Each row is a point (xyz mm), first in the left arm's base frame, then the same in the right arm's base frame.
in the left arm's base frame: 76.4 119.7 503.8
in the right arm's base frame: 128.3 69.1 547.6
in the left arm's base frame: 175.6 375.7 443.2
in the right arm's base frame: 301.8 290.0 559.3
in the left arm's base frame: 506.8 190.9 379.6
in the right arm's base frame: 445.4 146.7 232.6
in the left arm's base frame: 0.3 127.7 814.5
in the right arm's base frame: 201.3 -111.8 801.2
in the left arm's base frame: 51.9 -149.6 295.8
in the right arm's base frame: -104.4 -1.5 308.2
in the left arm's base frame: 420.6 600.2 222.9
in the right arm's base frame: 507.7 569.3 363.0
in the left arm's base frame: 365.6 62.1 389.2
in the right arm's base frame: 278.5 60.5 269.3
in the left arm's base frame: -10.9 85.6 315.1
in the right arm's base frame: -33.7 173.8 462.9
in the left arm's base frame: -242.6 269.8 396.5
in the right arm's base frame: -92.9 292.7 739.7
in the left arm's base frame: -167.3 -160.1 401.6
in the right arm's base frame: -236.1 -48.3 507.8
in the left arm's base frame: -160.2 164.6 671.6
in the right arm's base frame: 34.9 27.5 822.7
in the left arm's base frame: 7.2 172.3 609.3
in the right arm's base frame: 143.0 51.3 682.3
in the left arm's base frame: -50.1 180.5 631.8
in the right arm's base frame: 111.6 50.7 735.9
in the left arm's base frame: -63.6 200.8 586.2
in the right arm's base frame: 91.9 96.8 723.3
